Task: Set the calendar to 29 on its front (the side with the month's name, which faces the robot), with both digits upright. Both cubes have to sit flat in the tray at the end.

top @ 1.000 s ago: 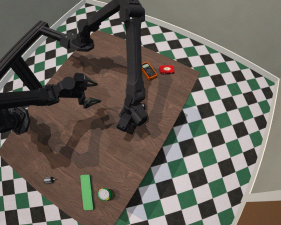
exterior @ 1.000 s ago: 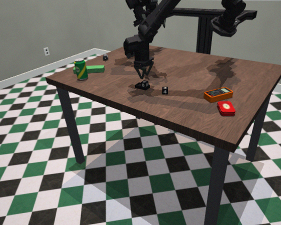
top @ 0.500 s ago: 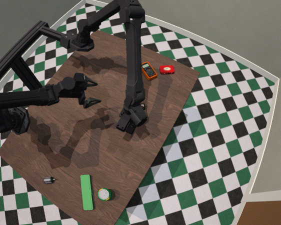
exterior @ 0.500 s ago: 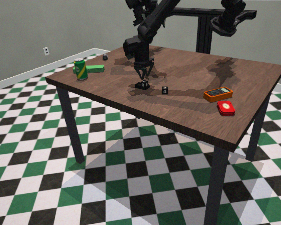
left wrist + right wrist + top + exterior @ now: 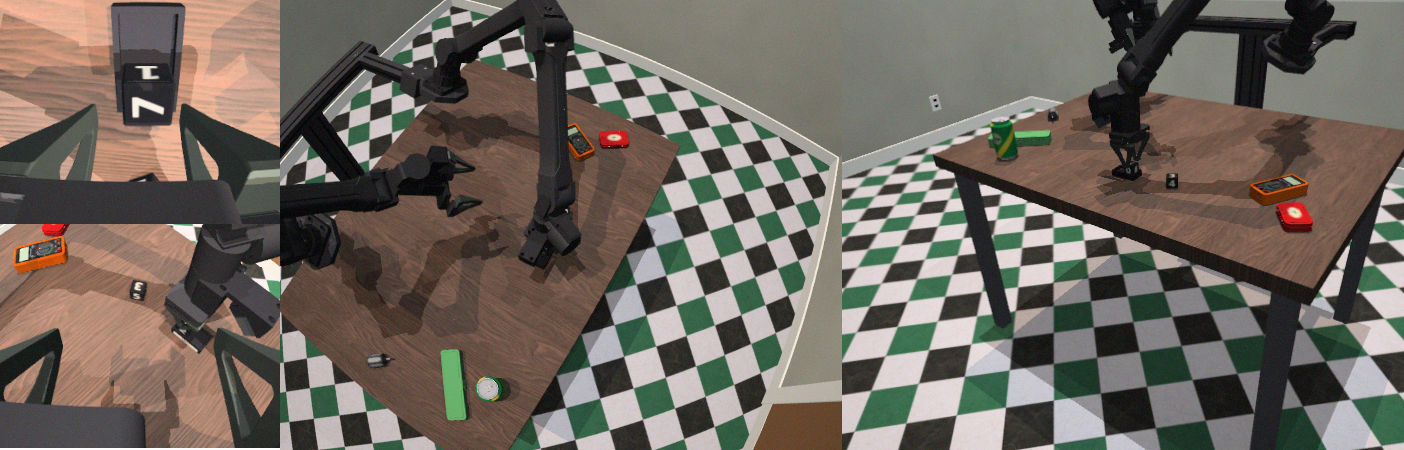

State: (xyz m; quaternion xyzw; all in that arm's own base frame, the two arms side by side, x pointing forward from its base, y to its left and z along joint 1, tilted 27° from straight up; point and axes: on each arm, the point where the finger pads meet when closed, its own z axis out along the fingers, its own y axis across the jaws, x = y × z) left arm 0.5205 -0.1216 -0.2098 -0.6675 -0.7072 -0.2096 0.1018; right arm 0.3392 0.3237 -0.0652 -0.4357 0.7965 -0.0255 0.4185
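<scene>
The black calendar tray is 1 cm behind my left hand, 2 cm to the right of it and 4 cm below it. From my left hand the other things lie so: green case: 1 cm behind, 47 cm to the right, 3 cm below; then black cube: 2 cm behind, 12 cm to the left, 3 cm below; then red box: 1 cm behind, 43 cm to the left, 3 cm below.
</scene>
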